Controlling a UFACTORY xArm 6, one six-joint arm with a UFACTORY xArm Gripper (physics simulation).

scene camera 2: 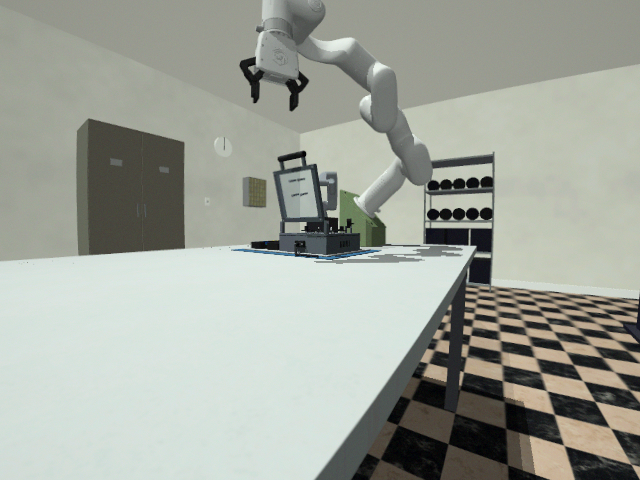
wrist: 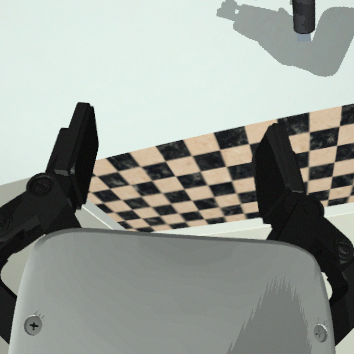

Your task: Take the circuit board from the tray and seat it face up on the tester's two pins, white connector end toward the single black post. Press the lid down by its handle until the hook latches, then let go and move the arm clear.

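Places are measured from the arm's base along level axes (x left, y back, z up), in millimetres.
Pixels of known places: gripper, fingertip midpoint: (scene camera 2: 275, 105) (wrist: 179, 131); arm's base, link origin: (scene camera 2: 363, 208).
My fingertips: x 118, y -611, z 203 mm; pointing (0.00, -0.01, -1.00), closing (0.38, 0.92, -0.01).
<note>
For each thing: its top centre in the pictures, then the offset to it from my fingertips. "spot": a spot on its surface instead. Level surfaces: height alone.
- tester, surface spot: (scene camera 2: 303, 243) spot: dx -20, dy +120, dz -334 mm
- blue-edged mat, surface height: dz -365 mm
- black handle, top centre: (scene camera 2: 291, 153) dx -34, dy +88, dz -91 mm
- tray, surface spot: (scene camera 2: 263, 244) spot: dx -224, dy +141, dz -347 mm
- white table, surface height: dz -367 mm
The tester (scene camera 2: 303, 243) stands on a blue-edged mat (scene camera 2: 330, 257) in the scene view. Its framed lid (scene camera 2: 300, 195) is raised, leaning slightly back, with the black handle (scene camera 2: 292, 156) on top. Small dark posts (scene camera 2: 349, 224) stand on the right of its base. A low dark box, probably the tray (scene camera 2: 263, 244), lies behind at the left. The circuit board cannot be made out in either view. My gripper (scene camera 2: 273, 104) (wrist: 179, 131) is open and empty, high above the lid and slightly left of it in the scene view. A dark rounded bar end, probably the handle (wrist: 304, 16), shows at the wrist view's top right.
The white table (scene camera 2: 206, 335) (wrist: 125, 60) carries the arm's shadow. Its right edge borders the checkered floor (scene camera 2: 542, 361) (wrist: 200, 175). The green arm base (scene camera 2: 356, 219) stands behind the tester. A shelf rack (scene camera 2: 492, 206) and a cabinet (scene camera 2: 116, 196) stand farther back.
</note>
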